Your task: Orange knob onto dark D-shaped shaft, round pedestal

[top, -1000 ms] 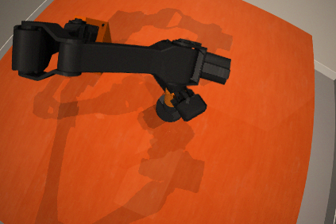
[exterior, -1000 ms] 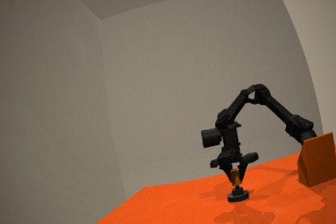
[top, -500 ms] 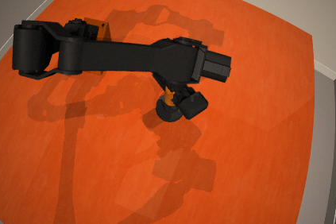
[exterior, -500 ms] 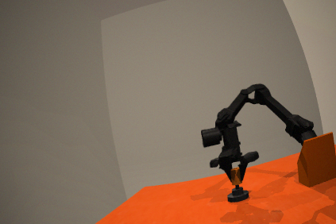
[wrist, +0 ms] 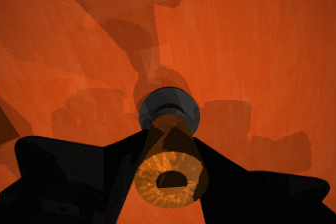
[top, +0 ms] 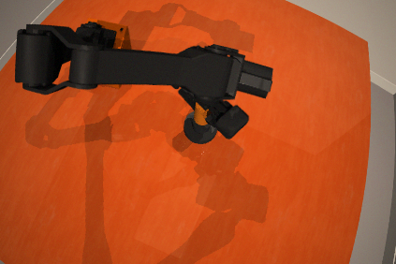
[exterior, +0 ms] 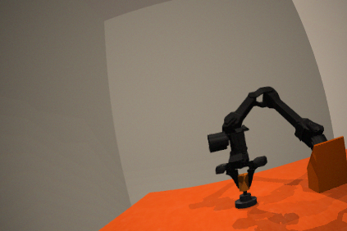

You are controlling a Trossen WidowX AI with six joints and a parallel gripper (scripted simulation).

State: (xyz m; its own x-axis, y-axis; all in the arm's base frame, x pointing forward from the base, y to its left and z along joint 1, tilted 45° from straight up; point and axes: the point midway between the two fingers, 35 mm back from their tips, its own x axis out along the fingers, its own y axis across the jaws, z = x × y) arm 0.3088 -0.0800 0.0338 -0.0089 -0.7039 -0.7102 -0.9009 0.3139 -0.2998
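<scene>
The orange knob lies 20 mm above my gripper tip. Round my gripper tip: dark round pedestal: 40 mm below.
</scene>
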